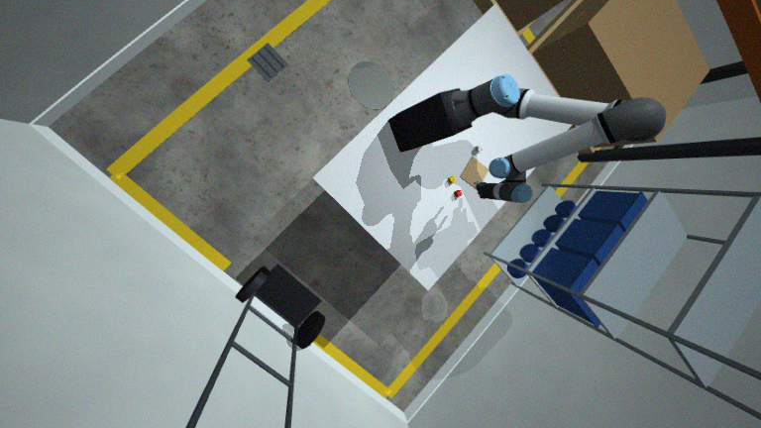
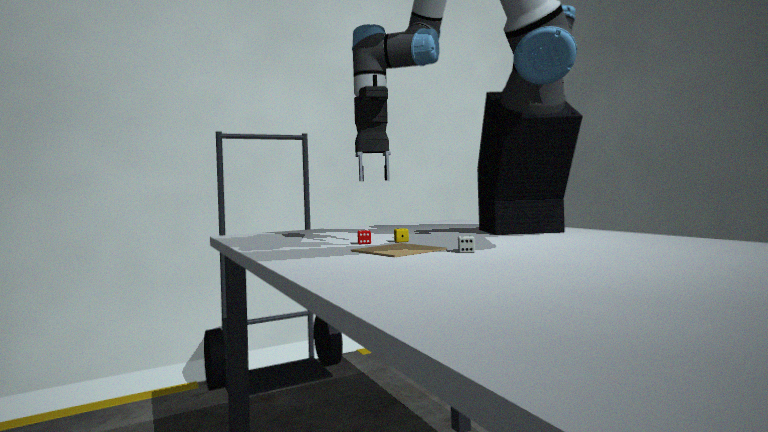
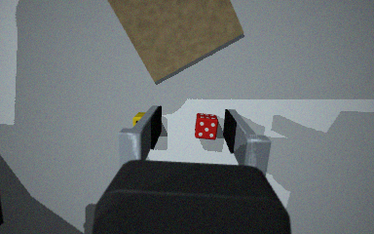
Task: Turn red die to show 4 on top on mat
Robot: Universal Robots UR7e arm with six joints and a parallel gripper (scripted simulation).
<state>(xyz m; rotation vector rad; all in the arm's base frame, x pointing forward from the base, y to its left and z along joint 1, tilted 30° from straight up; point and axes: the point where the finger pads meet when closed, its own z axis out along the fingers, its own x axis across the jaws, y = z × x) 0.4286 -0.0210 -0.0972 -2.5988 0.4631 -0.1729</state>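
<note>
Right now my hand is 1 cm short of the red die, 5 cm to the left of it and 15 cm above it. From my hand the other things lie so: yellow die: 8 cm behind, 3 cm to the right, 15 cm below; white die: 9 cm behind, 22 cm to the left, 15 cm below; tan mat: 11 cm to the left, 16 cm below.
</note>
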